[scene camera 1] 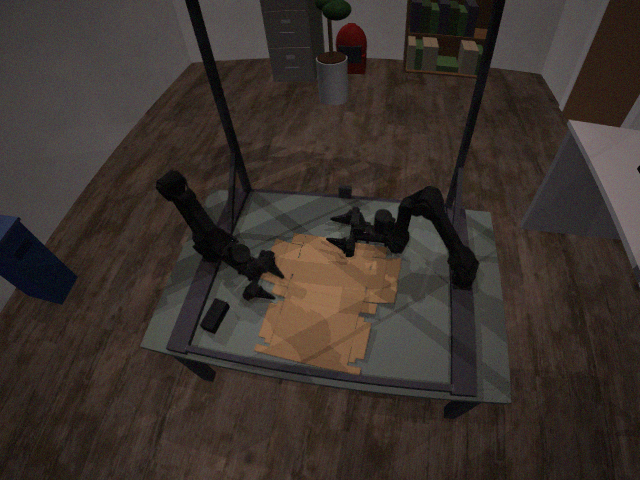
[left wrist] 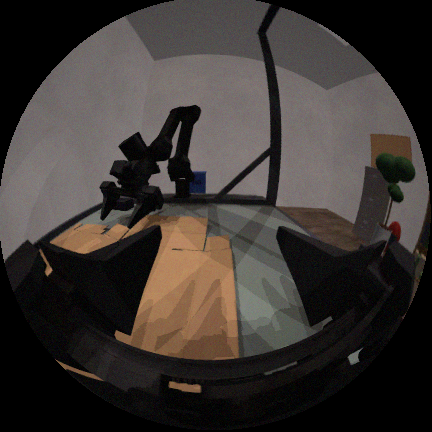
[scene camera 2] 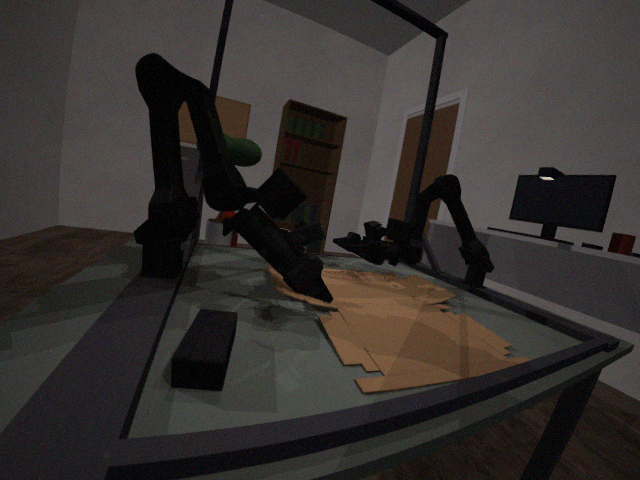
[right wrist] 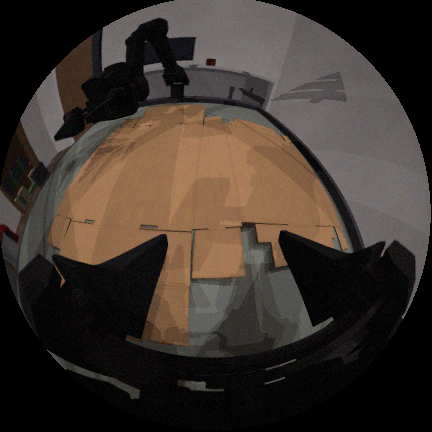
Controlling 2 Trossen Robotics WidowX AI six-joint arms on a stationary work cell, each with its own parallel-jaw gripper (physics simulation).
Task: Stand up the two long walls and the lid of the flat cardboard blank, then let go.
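Frame: origin at the left arm's base, x ahead, y left, z up, level; metres.
Where they show: left gripper, fingertip midpoint: [scene camera 1: 328, 228] [left wrist: 220, 231] [scene camera 2: 339, 243] [right wrist: 67, 129]; right gripper, fingertip midpoint: [scene camera 1: 279, 288] [left wrist: 113, 223] [scene camera 2: 322, 294] [right wrist: 224, 238]; left arm's base at its link origin: [scene camera 1: 461, 281] [scene camera 2: 473, 285] [right wrist: 176, 96]; right arm's base at its link origin: [scene camera 1: 212, 255] [left wrist: 182, 195] [scene camera 2: 160, 272].
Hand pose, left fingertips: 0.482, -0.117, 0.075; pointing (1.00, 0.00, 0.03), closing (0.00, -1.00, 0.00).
Observation:
Each offset is from my left fingertips to the top centre of the thing, as dx, dy, dz.
The cardboard blank [scene camera 1: 320, 310] [scene camera 2: 408, 335] [left wrist: 195, 280] [right wrist: 205, 180] lies flat on the table, with its long walls and lid down. My right gripper [scene camera 1: 278, 287] [left wrist: 113, 223] [right wrist: 224, 238] is open and empty, low at the blank's left edge in scene camera 1. In the right wrist view, part of the blank's edge flaps shows between its fingers. Whether a fingertip touches the cardboard I cannot tell. My left gripper [scene camera 1: 329, 229] [left wrist: 220, 231] is open and empty above the blank's far edge, and its fingers point left in scene camera 1.
A black block @(+0.335, +0.357, -0.059) [scene camera 1: 215, 315] [scene camera 2: 204, 351] lies on the table left of the blank, near the dark frame rail [scene camera 1: 320, 373]. A small dark block @(-0.025, -0.251, -0.037) [scene camera 1: 345, 191] is at the far edge. Dark uprights [scene camera 1: 217, 93] [scene camera 1: 478, 93] rise at the back corners.

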